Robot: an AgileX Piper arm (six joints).
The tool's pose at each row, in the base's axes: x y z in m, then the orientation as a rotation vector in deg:
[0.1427 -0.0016 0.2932 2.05 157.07 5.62]
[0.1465 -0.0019 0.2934 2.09 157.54 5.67]
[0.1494 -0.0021 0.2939 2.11 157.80 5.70]
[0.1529 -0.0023 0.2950 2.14 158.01 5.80]
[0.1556 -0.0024 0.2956 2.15 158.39 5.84]
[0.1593 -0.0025 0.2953 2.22 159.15 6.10]
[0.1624 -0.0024 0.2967 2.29 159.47 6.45]
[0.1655 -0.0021 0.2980 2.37 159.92 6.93]
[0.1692 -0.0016 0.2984 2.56 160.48 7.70]
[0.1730 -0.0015 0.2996 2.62 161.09 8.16]
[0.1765 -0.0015 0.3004 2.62 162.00 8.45]
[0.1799 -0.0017 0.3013 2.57 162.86 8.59]
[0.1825 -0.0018 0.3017 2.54 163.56 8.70]
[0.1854 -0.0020 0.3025 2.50 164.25 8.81]
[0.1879 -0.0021 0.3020 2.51 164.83 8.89]
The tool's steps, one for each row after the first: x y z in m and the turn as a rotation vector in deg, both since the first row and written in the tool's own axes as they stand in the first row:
[-0.0036 -0.0002 0.0013 -0.01 0.47 0.05]
[-0.0065 -0.0004 0.0019 -0.02 0.73 0.07]
[-0.0101 -0.0005 0.0023 -0.08 0.94 0.11]
[-0.0128 -0.0005 0.0028 -0.09 1.33 0.13]
[-0.0161 -0.0006 0.0045 -0.23 2.09 0.23]
[-0.0195 -0.0003 0.0044 -0.45 2.43 0.34]
[-0.0229 0.0001 0.0044 -0.76 2.90 0.47]
[-0.0264 0.0007 0.0055 -1.24 3.49 0.72]
[-0.0304 0.0009 0.0059 -1.52 4.12 0.83]
[-0.0339 0.0010 0.0065 -1.68 5.05 0.89]
[-0.0374 0.0009 0.0070 -1.74 5.91 0.89]
[-0.0400 0.0009 0.0076 -1.79 6.62 0.90]
[-0.0430 0.0008 0.0080 -1.84 7.32 0.90]
[-0.0451 0.0007 0.0094 -1.87 7.90 0.93]

